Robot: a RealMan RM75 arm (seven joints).
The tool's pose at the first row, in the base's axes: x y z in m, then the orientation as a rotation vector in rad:
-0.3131, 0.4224, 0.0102, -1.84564, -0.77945, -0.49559
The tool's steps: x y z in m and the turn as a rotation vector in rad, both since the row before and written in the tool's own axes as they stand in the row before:
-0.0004, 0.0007, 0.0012, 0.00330, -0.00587, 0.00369
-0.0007, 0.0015, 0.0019, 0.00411, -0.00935, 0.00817
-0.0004, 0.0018, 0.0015, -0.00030, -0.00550, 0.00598
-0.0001, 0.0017, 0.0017, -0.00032, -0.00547, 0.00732
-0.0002, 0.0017, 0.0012, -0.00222, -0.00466, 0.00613
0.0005, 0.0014, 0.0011, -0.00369, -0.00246, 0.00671
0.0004, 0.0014, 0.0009, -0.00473, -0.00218, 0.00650
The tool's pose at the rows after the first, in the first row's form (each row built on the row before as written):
-0.3129, 0.4232, 0.0090, -1.84593, -0.78025, -0.48646
-0.3124, 0.4244, 0.0068, -1.84811, -0.77917, -0.47099
-0.3115, 0.4252, 0.0048, -1.85225, -0.77711, -0.46241
-0.3104, 0.4263, 0.0029, -1.85679, -0.77373, -0.45300
-0.3094, 0.4269, 0.0012, -1.86241, -0.77075, -0.44594
-0.3081, 0.4277, 0.0001, -1.86878, -0.76559, -0.44116
-0.3069, 0.4283, -0.0010, -1.87594, -0.76033, -0.43723

